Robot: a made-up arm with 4 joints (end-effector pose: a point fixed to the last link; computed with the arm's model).
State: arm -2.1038 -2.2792 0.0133 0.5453
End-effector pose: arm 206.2 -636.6 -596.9 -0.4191 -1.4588 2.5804
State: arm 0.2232 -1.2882 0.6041 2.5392
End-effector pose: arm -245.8 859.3 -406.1 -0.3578 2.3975 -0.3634
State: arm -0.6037 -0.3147 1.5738 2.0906
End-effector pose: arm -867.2 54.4 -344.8 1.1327 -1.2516 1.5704
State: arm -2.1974 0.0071 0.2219 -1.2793
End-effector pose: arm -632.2 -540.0 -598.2 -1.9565 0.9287 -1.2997
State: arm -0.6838 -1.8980 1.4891 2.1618
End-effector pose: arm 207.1 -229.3 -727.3 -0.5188 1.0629 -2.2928
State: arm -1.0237 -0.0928 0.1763 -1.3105
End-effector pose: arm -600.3 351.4 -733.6 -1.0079 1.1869 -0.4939
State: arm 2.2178 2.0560 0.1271 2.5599
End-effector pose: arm 53.4 -861.4 483.0 2.2537 -0.1848 -0.6148
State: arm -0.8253 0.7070 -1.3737 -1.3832
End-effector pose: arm 3.4 259.9 -495.0 0.0921 0.9260 -2.0275
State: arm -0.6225 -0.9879 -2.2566 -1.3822
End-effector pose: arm 62.8 173.1 99.8 1.5149 -0.0550 -0.7917
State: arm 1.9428 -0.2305 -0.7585 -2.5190
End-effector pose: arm -102.1 -262.4 820.8 -1.5591 -1.6023 -1.9634
